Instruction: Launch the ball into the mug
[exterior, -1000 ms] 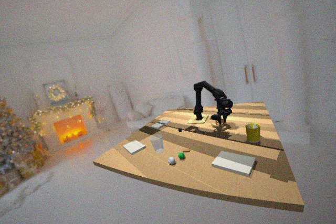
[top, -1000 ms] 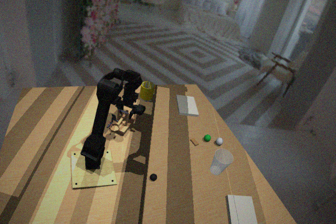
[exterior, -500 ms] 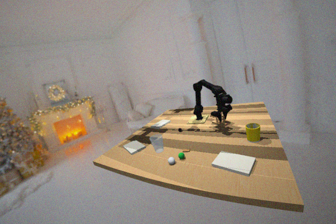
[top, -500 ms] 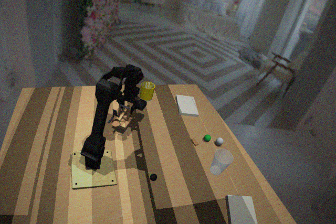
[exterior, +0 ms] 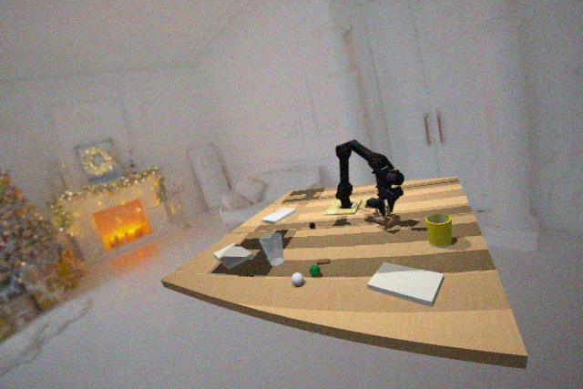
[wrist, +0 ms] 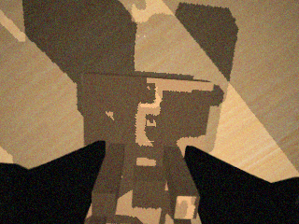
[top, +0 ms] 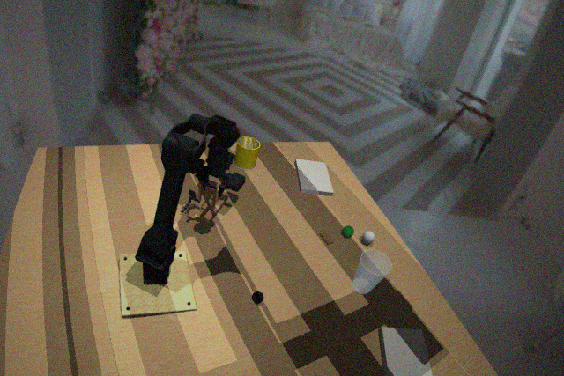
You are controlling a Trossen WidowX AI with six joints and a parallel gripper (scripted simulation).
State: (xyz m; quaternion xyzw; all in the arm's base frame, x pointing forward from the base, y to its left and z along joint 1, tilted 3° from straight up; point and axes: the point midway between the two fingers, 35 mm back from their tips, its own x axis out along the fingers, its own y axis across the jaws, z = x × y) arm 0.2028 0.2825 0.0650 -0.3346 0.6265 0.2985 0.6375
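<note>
Right now the dark ball is 39 cm to the right of my gripper tip, 6 cm ahead of it and 3 cm below it. The rest, counted from my gripper tip: wooden catapult (6 cm behind, 5 cm to the right, 2 cm above); small brown block (35 cm ahead, 20 cm to the right, 4 cm below); yellow mug (22 cm to the left, 17 cm ahead, 2 cm below).
</note>
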